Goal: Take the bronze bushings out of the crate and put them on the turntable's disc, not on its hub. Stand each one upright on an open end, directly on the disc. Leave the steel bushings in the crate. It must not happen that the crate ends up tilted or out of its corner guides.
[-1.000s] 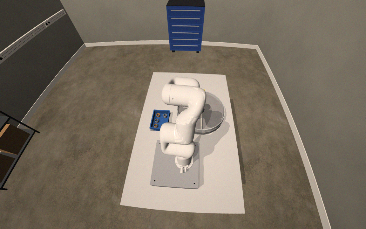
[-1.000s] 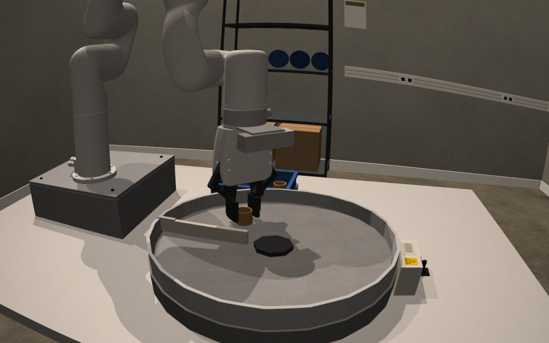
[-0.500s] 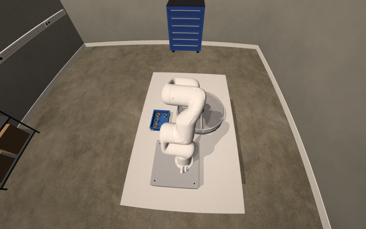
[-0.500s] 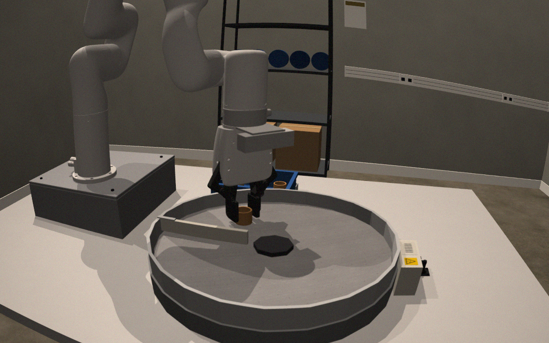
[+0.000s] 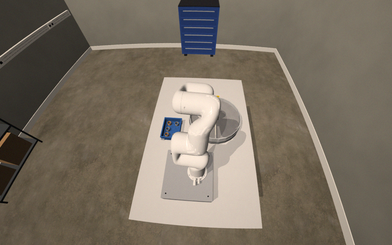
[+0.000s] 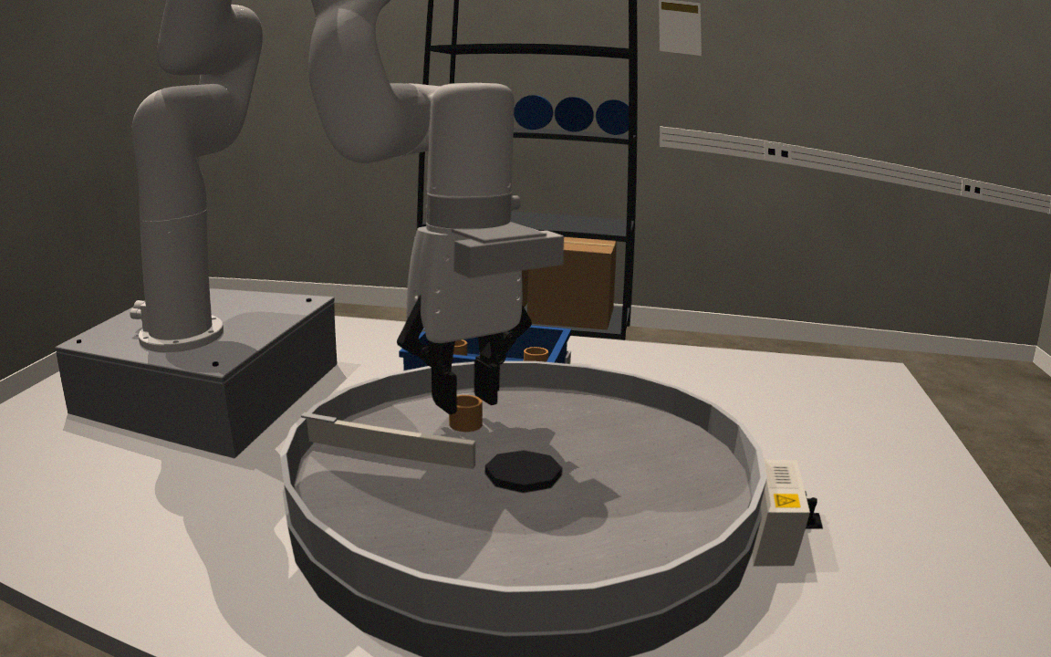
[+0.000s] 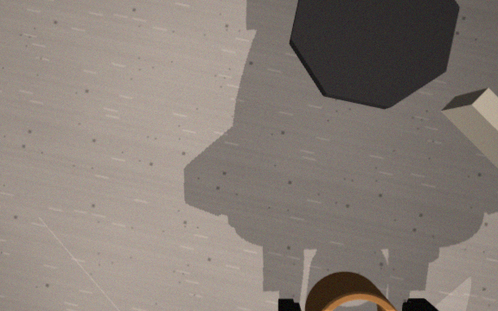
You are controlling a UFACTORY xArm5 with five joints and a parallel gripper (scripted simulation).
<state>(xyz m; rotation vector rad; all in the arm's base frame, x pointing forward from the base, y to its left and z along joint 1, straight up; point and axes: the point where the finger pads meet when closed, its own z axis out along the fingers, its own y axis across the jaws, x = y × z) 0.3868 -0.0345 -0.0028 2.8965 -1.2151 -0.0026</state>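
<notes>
Now: the blue crate 260 mm to the left of my hand, 70 mm below it and 40 mm behind it. Round my hand: turntable disc: 90 mm to the right, 70 mm ahead, 40 mm below.
</notes>
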